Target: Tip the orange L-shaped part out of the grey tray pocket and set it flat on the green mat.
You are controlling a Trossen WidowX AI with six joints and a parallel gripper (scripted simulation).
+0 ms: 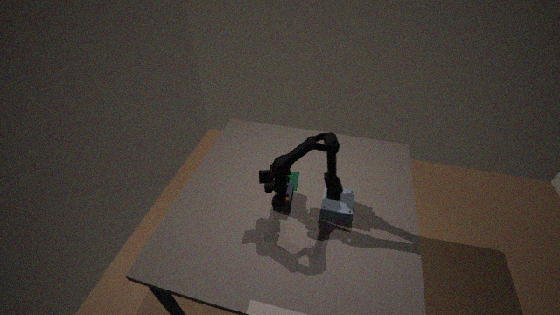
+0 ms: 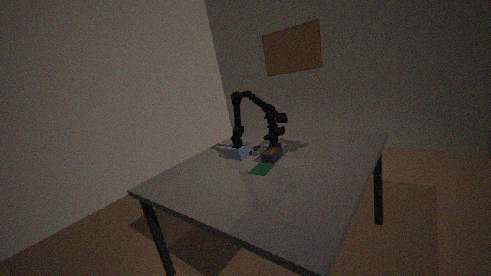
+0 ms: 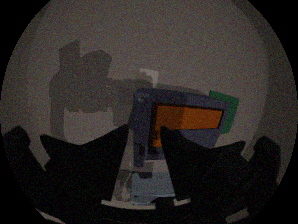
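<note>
Right now my gripper tip is 50 mm to the left of the orange L-shaped part, 20 mm above it and 10 mm short of it. Round my gripper tip: green mat 220 mm to the right, 90 mm below, 40 mm ahead.
</note>
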